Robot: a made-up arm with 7 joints. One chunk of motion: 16 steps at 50 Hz.
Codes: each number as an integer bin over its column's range. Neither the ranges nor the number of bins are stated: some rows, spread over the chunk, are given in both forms.
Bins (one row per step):
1: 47 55 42 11 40 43 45
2: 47 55 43 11 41 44 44
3: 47 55 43 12 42 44 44
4: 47 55 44 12 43 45 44
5: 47 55 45 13 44 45 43
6: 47 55 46 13 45 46 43
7: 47 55 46 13 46 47 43
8: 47 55 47 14 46 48 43
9: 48 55 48 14 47 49 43
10: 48 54 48 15 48 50 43
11: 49 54 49 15 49 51 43
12: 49 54 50 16 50 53 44
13: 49 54 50 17 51 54 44
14: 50 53 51 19 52 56 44
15: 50 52 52 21 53 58 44
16: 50 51 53 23 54 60 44
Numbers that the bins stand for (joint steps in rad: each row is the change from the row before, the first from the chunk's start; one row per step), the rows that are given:
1: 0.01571 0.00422 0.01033 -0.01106 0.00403 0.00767 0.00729
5: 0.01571 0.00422 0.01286 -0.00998 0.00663 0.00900 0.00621
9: 0.01686 0.00422 0.01538 -0.00944 0.00859 0.01167 0.00621
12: 0.01800 0.00400 0.01706 -0.00837 0.01054 0.01433 0.00675
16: 0.01914 0.00333 0.01959 -0.00459 0.01314 0.01900 0.00675
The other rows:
2: 0.01571 0.00422 0.01117 -0.01106 0.00468 0.00833 0.00675
3: 0.01571 0.00422 0.01117 -0.01052 0.00533 0.00833 0.00675
4: 0.01571 0.00422 0.01202 -0.01052 0.00598 0.00900 0.00675
6: 0.01571 0.00422 0.01370 -0.00998 0.00729 0.00967 0.00621
7: 0.01571 0.00422 0.01370 -0.00998 0.00794 0.01033 0.00621
8: 0.01571 0.00422 0.01454 -0.00944 0.00794 0.01100 0.00621
10: 0.01686 0.00400 0.01538 -0.00890 0.00924 0.01233 0.00621
11: 0.01800 0.00400 0.01622 -0.00890 0.00989 0.01300 0.00621
13: 0.01800 0.00400 0.01706 -0.00783 0.01119 0.01500 0.00675
14: 0.01914 0.00378 0.01790 -0.00675 0.01184 0.01633 0.00675
15: 0.01914 0.00356 0.01875 -0.00567 0.01249 0.01767 0.00675

